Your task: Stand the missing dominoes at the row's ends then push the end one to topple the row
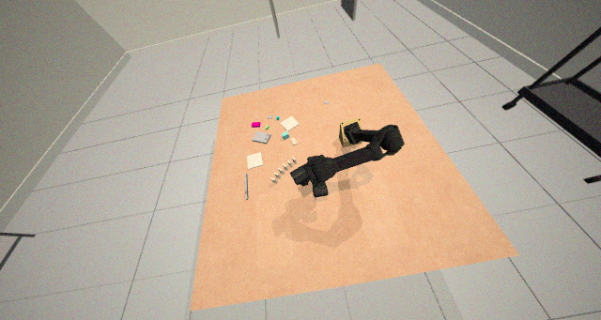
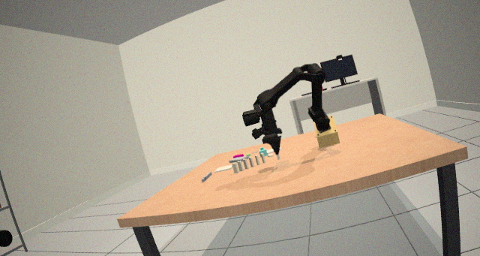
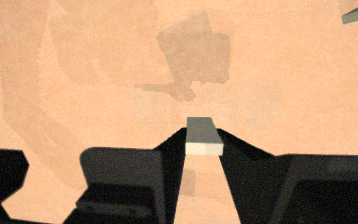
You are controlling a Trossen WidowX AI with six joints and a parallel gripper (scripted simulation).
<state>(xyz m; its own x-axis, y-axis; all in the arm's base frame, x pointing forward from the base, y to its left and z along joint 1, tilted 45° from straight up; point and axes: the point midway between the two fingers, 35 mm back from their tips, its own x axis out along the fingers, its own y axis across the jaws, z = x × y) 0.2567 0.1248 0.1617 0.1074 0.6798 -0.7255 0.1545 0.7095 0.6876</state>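
My gripper tip is now 9 cm short of the teal block, 37 cm to the left of it and 4 cm above it. From my gripper tip the other things lie so: cream pad 31 cm ahead, 27 cm to the right, 6 cm below; then thin grey rod 38 cm ahead, 13 cm to the right, 5 cm below; then grey pad 24 cm ahead, 42 cm to the right, 5 cm below.
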